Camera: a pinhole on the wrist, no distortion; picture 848 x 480 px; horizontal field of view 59.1 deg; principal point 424.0 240.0 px. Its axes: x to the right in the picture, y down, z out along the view. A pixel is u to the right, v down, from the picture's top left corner.
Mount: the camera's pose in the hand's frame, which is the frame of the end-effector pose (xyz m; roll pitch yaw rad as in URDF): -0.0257 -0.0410 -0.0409 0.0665 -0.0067 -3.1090
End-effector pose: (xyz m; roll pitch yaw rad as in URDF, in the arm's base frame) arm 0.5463 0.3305 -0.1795 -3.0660 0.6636 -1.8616
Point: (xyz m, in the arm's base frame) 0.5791 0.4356 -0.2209
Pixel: 605.6 37.4
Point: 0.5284 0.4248 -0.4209
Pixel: 140.0 28.4
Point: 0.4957 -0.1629 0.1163
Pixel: behind the camera
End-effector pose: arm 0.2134 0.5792 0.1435 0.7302 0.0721 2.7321
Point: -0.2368 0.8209 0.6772
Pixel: outside the picture
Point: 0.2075 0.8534 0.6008
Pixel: 279.7 74.9
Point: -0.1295 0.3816 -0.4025
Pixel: behind the camera
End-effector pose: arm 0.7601 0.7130 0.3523 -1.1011 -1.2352 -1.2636
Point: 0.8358 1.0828 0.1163
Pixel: outside the picture
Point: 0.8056 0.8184 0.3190
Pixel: 609.5 220.7
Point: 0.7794 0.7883 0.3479
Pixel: 429.0 251.3
